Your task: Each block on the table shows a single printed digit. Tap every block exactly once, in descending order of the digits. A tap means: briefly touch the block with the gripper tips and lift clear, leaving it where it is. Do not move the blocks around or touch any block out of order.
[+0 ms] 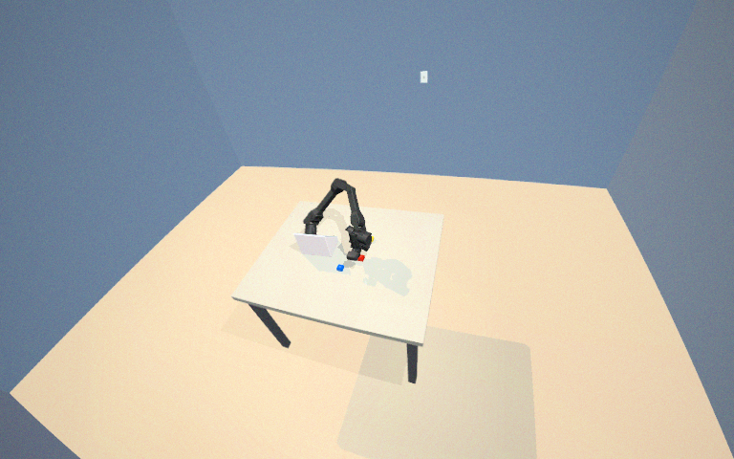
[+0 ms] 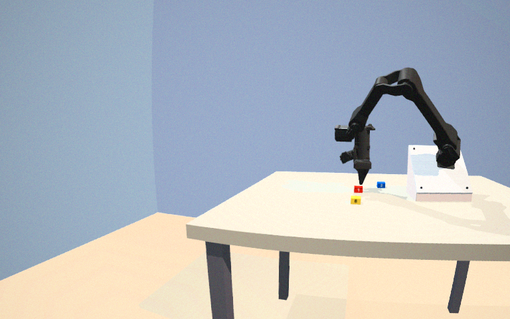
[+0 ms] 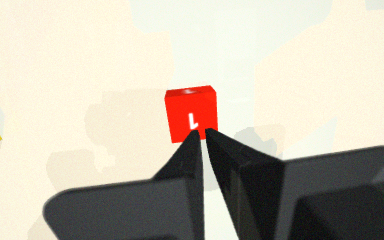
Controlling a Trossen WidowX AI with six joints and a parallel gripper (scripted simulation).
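The red block is 1 cm ahead of my gripper tip and 2 cm below it. From my gripper tip the other things lie so: blue block: 8 cm behind, 9 cm to the right, 2 cm below; yellow block: 1 cm ahead, 17 cm to the left, 2 cm below.
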